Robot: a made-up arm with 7 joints. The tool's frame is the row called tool. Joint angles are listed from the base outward. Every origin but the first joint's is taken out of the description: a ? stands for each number. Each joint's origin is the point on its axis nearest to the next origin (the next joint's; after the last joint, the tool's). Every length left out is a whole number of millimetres.
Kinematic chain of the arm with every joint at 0, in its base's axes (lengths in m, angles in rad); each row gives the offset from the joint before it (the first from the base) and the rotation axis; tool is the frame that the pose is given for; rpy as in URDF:
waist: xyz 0 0 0.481 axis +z
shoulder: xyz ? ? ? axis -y
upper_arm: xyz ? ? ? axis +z
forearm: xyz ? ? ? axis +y
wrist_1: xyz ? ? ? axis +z
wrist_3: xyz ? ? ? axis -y
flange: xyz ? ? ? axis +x
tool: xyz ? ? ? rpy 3.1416 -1.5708 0
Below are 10 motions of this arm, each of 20 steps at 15 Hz.
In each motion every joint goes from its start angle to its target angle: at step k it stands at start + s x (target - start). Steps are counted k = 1, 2, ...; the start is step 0. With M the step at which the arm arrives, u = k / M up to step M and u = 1 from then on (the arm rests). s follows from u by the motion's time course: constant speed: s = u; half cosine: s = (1 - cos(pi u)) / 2; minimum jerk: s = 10 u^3 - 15 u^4 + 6 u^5.
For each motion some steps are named. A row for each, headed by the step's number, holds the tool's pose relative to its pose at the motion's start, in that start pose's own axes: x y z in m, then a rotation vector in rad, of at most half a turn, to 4 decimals.
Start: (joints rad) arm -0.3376 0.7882 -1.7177 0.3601 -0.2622 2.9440 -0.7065
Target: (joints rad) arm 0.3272 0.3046 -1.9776 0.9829 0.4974 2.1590 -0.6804
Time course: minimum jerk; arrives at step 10
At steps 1, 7, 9, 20:
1: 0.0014 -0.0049 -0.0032 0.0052 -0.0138 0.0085
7: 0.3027 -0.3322 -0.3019 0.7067 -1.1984 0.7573
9: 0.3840 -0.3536 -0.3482 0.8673 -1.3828 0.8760
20: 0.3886 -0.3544 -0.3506 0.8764 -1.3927 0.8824

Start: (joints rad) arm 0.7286 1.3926 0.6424 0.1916 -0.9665 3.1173 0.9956
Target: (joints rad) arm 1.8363 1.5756 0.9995 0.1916 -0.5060 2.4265 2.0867
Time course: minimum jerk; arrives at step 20
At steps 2, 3, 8, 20:
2: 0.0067 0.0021 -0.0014 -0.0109 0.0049 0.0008
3: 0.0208 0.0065 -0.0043 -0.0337 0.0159 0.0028
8: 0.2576 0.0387 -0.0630 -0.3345 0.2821 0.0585
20: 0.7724 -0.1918 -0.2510 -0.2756 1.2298 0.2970

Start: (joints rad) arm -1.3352 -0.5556 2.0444 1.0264 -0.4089 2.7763 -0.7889
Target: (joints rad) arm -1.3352 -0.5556 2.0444 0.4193 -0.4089 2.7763 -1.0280
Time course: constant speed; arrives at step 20
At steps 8, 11, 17, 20:
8: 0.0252 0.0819 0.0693 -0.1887 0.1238 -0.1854
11: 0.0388 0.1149 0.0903 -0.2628 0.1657 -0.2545
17: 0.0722 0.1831 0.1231 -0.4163 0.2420 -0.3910
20: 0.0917 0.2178 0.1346 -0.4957 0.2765 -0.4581

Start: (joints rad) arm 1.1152 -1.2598 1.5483 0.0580 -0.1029 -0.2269 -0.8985
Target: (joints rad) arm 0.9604 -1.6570 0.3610 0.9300 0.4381 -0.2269 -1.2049
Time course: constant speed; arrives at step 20
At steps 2, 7, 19, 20:
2: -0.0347 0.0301 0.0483 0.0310 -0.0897 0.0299
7: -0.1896 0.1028 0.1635 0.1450 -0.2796 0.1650
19: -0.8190 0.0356 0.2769 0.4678 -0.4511 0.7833
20: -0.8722 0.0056 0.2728 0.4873 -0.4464 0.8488

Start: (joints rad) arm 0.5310 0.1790 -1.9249 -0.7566 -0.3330 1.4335 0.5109
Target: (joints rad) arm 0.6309 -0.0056 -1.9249 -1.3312 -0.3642 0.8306 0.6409
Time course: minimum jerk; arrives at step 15
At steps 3, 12, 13, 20:
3: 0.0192 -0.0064 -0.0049 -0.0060 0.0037 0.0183
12: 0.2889 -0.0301 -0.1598 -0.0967 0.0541 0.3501
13: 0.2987 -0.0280 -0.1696 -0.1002 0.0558 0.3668
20: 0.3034 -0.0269 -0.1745 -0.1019 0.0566 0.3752

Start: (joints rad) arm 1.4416 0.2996 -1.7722 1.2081 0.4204 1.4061 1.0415
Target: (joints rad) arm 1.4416 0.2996 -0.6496 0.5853 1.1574 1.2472 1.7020
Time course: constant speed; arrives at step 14
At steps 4, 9, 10, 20:
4: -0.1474 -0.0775 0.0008 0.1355 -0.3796 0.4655
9: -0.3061 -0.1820 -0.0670 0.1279 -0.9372 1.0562
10: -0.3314 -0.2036 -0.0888 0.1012 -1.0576 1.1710
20: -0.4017 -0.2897 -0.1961 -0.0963 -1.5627 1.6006

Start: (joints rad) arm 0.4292 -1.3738 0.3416 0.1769 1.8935 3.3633 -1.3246
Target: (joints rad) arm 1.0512 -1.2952 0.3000 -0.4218 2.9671 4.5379 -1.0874
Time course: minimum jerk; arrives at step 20
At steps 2, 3, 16, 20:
2: 0.0005 0.0010 -0.0063 -0.0060 -0.0080 0.0021
3: 0.0017 0.0032 -0.0196 -0.0186 -0.0249 0.0060
16: 0.2980 0.2451 -0.4870 -0.4781 -0.5615 -0.6398
20: 0.3251 0.2608 -0.4964 -0.4791 -0.5534 -0.7207

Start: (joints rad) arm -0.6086 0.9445 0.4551 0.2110 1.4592 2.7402 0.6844
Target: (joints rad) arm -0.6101 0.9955 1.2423 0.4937 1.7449 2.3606 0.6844
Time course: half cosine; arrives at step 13
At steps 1, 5, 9, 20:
1: 0.0002 0.0019 -0.0024 -0.0173 0.0030 0.0031
5: -0.0024 0.0380 -0.0638 -0.3842 0.0555 0.0850
9: -0.0282 0.0615 -0.1913 -0.9295 0.1053 0.2595
20: -0.0487 0.0526 -0.2607 -1.1804 0.1205 0.3605

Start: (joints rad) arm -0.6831 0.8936 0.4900 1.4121 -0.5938 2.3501 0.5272
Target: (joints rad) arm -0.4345 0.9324 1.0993 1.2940 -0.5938 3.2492 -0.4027
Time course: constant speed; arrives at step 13
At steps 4, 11, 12, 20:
4: 0.0411 -0.0681 -0.0116 0.1925 0.4255 -0.1165
11: 0.1078 -0.1568 -0.0493 0.1030 1.2708 -0.2155
12: 0.1168 -0.1678 -0.0547 0.0436 1.3865 -0.2112
20: 0.1258 -0.1788 -0.0599 -0.0273 1.4976 -0.2009

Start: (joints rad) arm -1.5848 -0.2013 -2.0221 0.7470 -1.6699 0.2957 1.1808
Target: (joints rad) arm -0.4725 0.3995 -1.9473 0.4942 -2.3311 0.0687 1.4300
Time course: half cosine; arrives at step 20
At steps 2, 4, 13, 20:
2: 0.0048 0.0037 0.0008 0.0066 -0.0115 0.0156
4: 0.0173 0.0136 0.0036 0.0254 -0.0457 0.0594
13: 0.0423 0.0281 0.0083 0.1759 -0.3774 0.3325
20: 0.0289 0.0033 -0.0409 0.2460 -0.5105 0.3860

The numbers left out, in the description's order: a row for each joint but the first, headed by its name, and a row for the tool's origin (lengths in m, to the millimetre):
shoulder: 0 -0.073 0
upper_arm: 0 0 0.29
forearm: 0.014 0.057 0
wrist_1: -0.028 0 0.55
wrist_3: 0 -0.131 0
flange: 0.018 0 0.132
tool: 0 0 0

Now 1 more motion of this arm.
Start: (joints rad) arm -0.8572 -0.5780 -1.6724 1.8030 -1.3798 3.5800 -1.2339
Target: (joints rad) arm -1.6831 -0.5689 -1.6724 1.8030 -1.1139 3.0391 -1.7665
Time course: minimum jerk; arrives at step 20
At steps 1, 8, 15, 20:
1: 0.0001 -0.0001 -0.0005 0.0012 -0.0010 -0.0005
8: 0.0466 -0.0071 -0.1242 0.3655 -0.2461 -0.1255
15: 0.1649 0.0429 -0.3336 1.1475 -0.5009 -0.2830
20: 0.1902 0.0609 -0.3671 1.2979 -0.5185 -0.2950

